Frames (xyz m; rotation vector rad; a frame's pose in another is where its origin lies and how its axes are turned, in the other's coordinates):
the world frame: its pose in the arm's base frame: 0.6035 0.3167 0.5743 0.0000 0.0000 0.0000
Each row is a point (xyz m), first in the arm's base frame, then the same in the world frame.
Working: the arm's base frame: its pose in the world frame: -0.6035 -0.3167 -0.5743 0.0000 0.0000 0.0000

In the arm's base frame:
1: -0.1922 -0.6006 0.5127
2: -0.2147 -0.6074 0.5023
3: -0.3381 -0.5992 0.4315
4: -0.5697 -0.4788 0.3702
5: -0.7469 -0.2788 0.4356
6: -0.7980 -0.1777 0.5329
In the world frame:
1: -0.7957 -0.9173 -0.0616
2: -0.8182 -0.9241 -0.0720
3: -0.9416 -0.9159 -0.1428
4: -1.1732 -0.7955 -0.2041
5: -1.3504 -0.5955 -0.1387
6: -1.4015 -0.4944 -0.0414

